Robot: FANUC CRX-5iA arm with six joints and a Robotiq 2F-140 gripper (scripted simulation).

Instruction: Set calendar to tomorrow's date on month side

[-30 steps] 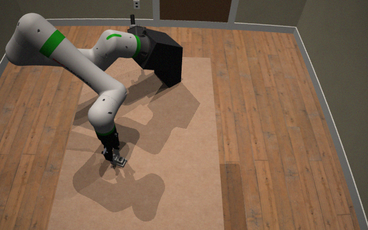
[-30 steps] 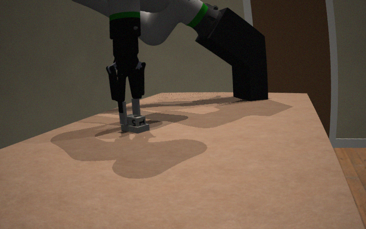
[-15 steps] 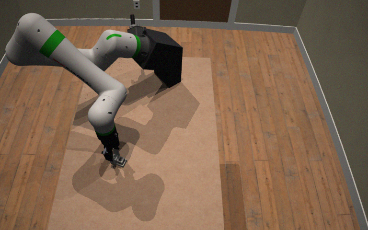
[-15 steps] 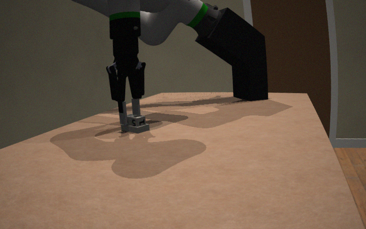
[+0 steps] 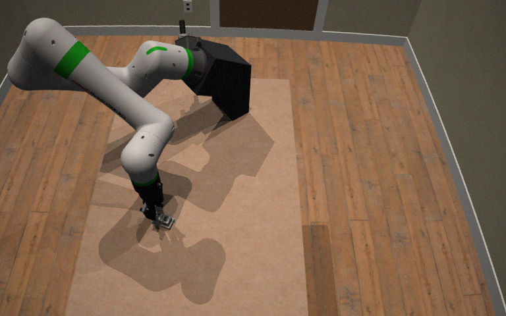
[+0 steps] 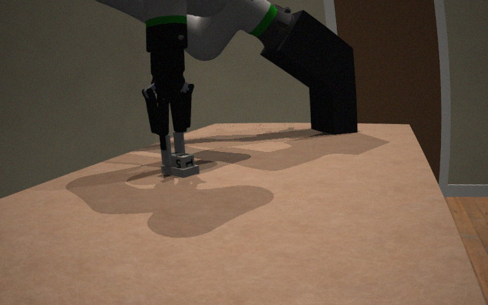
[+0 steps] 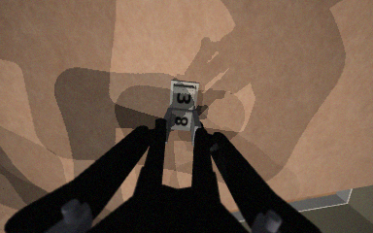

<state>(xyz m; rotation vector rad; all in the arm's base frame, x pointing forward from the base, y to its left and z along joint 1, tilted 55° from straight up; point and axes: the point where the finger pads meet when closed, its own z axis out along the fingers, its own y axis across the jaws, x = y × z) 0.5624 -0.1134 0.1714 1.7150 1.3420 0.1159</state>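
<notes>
Right now my hand is 3 cm above the grey number cube. The rest, counted from my hand: grey calendar tray: 4 cm below, 2 cm to the left, 1 cm ahead.
</notes>
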